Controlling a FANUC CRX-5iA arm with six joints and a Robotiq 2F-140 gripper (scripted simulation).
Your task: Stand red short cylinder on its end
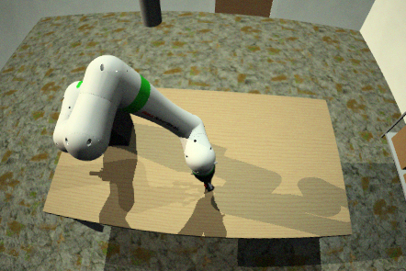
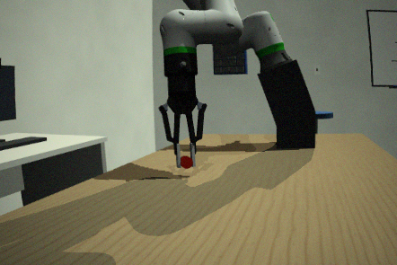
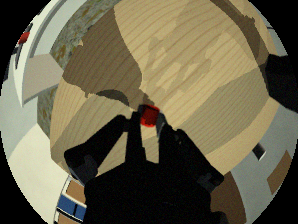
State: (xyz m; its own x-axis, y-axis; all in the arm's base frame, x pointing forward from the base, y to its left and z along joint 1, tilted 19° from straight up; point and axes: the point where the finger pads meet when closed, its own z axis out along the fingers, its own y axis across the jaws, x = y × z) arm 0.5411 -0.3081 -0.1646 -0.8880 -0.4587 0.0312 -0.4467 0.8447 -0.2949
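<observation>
Now: the red short cylinder 20 mm below my hand.
</observation>
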